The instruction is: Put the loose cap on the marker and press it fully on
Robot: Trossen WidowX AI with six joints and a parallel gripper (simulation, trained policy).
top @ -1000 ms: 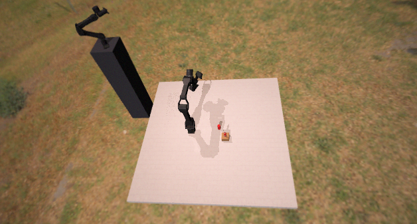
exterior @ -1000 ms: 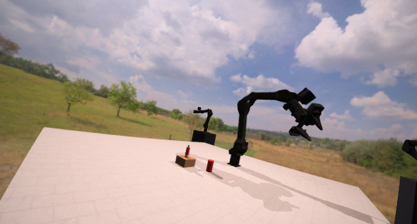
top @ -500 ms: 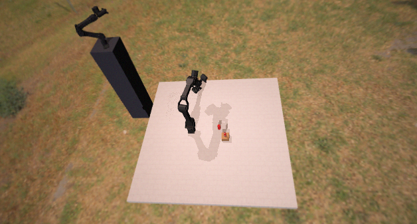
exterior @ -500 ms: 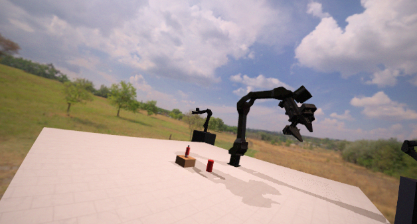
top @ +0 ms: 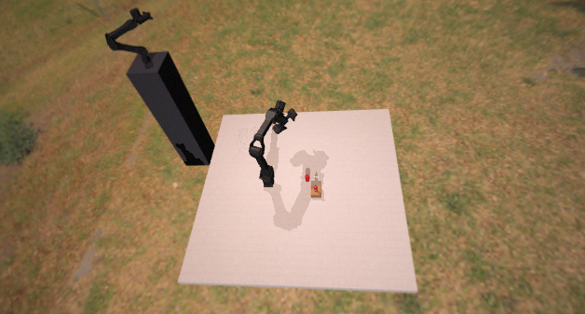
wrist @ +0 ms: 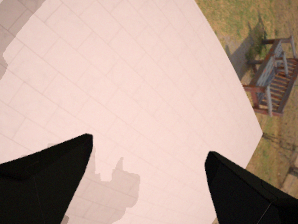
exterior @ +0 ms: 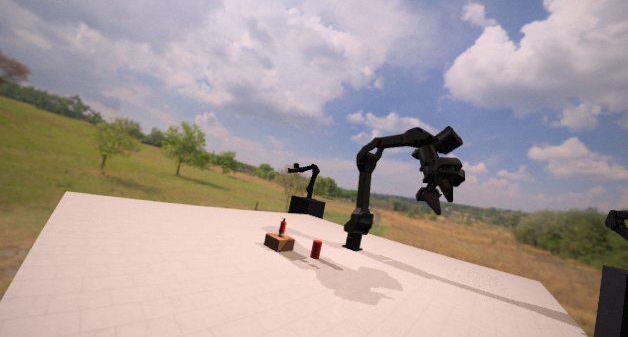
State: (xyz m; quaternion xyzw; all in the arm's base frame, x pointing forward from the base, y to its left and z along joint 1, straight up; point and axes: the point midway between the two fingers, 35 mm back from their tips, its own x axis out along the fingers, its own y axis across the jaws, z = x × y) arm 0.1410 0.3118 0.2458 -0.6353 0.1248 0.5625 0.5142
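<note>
Right now the red cap is 310 mm to the right of my gripper tip, 190 mm below it and 110 mm ahead of it. Also, from my gripper tip: holder block 400 mm to the right, 200 mm below, 170 mm ahead.
</note>
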